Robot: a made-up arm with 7 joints.
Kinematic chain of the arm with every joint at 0, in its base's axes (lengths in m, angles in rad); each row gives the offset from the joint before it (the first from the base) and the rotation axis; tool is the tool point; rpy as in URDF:
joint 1: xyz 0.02 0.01 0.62 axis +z
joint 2: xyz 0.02 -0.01 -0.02 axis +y
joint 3: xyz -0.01 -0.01 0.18 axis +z
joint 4: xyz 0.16 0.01 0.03 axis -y
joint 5: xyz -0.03 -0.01 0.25 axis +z
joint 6: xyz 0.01 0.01 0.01 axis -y
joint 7: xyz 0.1 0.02 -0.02 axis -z
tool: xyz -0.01 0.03 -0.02 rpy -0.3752 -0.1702 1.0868
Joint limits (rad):
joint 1: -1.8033..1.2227
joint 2: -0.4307..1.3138
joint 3: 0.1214..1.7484
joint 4: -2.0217..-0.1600
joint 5: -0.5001..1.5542
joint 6: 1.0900..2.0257
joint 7: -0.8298..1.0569
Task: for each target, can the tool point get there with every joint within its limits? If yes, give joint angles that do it. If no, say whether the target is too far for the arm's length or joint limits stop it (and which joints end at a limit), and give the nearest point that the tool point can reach.
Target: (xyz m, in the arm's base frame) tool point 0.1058 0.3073 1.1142
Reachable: yes | joints 0.0751 0.1222 1.1755 -0.5644 1.0598 1.3627 -0.0824
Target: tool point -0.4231 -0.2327 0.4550
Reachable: no: joint limits stop it (at a limit: joint 1, joint 2, joint 3, joint 4, joint 6) | nearest point -0.4449 -0.0259 0.5747 | short by 0.240 m
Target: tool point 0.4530 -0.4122 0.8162
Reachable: yes | joints -1.2504 1.1739 1.3962 -0.5895 1.2992 1.8032 0.3209
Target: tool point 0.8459 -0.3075 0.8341
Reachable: no: too far | nearest point 0.6272 -0.2234 0.7707 | short by 0.243 m
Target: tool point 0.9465 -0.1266 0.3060
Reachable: no: too far | nearest point 0.6551 -0.0836 0.4005 | short by 0.309 m
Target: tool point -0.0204 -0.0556 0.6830
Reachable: no: joint limits stop it (at a limit: joint 1, joint 2, joint 3, joint 4, joint 5, joint 6, joint 7) | nearest point -0.0364 -0.3560 0.7867 | short by 0.318 m
